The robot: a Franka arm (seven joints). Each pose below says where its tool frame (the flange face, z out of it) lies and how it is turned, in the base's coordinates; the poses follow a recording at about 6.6 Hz.
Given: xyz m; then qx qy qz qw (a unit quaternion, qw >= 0).
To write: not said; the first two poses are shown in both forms.
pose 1, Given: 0.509 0.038 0.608 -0.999 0.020 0.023 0.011
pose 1, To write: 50.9 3.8 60.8 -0.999 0.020 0.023 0.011
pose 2, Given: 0.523 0.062 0.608 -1.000 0.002 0.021 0.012
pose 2, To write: 52.3 6.2 60.8 -1.000 0.002 0.021 0.012
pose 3, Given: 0.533 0.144 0.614 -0.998 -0.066 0.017 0.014
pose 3, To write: 53.3 14.4 61.4 -0.998 -0.066 0.017 0.014
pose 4, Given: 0.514 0.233 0.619 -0.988 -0.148 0.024 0.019
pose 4, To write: 51.4 23.3 61.9 -0.988 -0.148 0.024 0.019
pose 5, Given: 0.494 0.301 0.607 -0.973 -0.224 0.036 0.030
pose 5, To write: 49.4 30.1 60.7 -0.973 -0.224 0.036 0.030
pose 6, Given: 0.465 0.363 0.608 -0.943 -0.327 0.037 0.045
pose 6, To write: 46.5 36.3 60.8 -0.943 -0.327 0.037 0.045
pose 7, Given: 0.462 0.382 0.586 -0.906 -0.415 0.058 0.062
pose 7, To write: 46.2 38.2 58.6 -0.906 -0.415 0.058 0.062
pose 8, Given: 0.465 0.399 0.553 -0.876 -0.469 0.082 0.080
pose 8, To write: 46.5 39.9 55.3 -0.876 -0.469 0.082 0.080
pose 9, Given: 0.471 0.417 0.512 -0.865 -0.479 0.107 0.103
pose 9, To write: 47.1 41.7 51.2 -0.865 -0.479 0.107 0.103
